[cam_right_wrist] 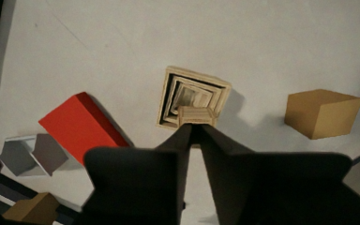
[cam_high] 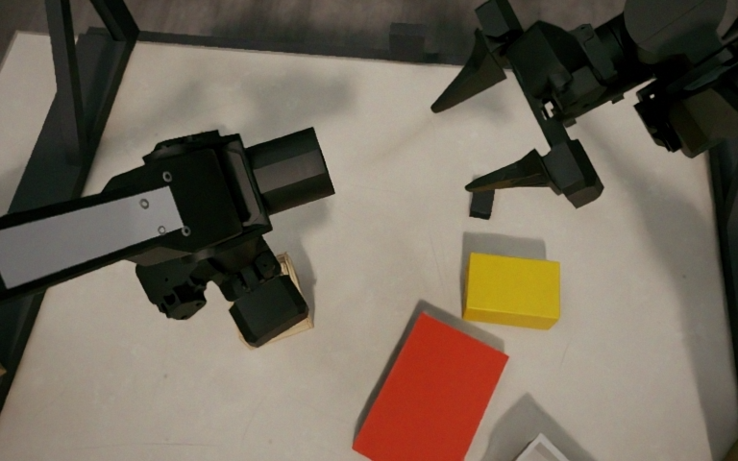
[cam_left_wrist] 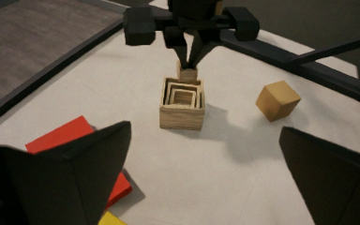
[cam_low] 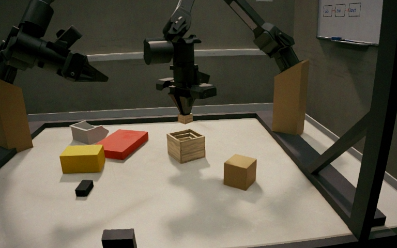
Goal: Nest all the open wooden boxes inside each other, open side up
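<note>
Right now my right hand is 13 cm above the biggest wooden box. Also, from my right hand: tan cube: 17 cm behind, 12 cm to the right, 12 cm below; red slab: 9 cm ahead, 21 cm to the left, 14 cm below; smallest wooden box: 4 cm below.
</note>
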